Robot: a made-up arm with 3 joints. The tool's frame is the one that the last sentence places.
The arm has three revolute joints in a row. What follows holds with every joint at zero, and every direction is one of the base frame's.
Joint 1 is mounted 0.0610 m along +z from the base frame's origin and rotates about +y.
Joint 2 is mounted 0.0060 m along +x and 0.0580 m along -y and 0.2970 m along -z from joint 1 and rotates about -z.
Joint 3 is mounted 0.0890 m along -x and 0.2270 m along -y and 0.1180 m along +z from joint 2 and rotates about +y.
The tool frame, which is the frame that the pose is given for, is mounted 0.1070 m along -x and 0.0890 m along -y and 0.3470 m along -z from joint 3; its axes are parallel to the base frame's.
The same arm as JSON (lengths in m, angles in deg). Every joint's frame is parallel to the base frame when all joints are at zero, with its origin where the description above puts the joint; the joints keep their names.
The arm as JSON. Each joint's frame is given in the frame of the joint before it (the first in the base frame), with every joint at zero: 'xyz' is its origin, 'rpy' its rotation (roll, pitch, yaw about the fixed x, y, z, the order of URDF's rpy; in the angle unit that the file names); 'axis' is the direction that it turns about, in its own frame. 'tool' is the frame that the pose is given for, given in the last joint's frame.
{"units": {"length": "m", "angle": "deg"}, "joints": [{"name": "joint 1", "type": "revolute", "origin": {"xyz": [0.0, 0.0, 0.061], "rpy": [0.0, 0.0, 0.0]}, "axis": [0.0, 1.0, 0.0]}, {"name": "joint 2", "type": "revolute", "origin": {"xyz": [0.006, -0.058, -0.297], "rpy": [0.0, 0.0, 0.0]}, "axis": [0.0, 0.0, -1.0]}, {"name": "joint 3", "type": "revolute", "origin": {"xyz": [-0.089, -0.227, 0.118], "rpy": [0.0, 0.0, 0.0]}, "axis": [0.0, 1.0, 0.0]}], "tool": {"origin": {"xyz": [-0.107, -0.089, -0.347], "rpy": [0.0, 0.0, 0.0]}}}
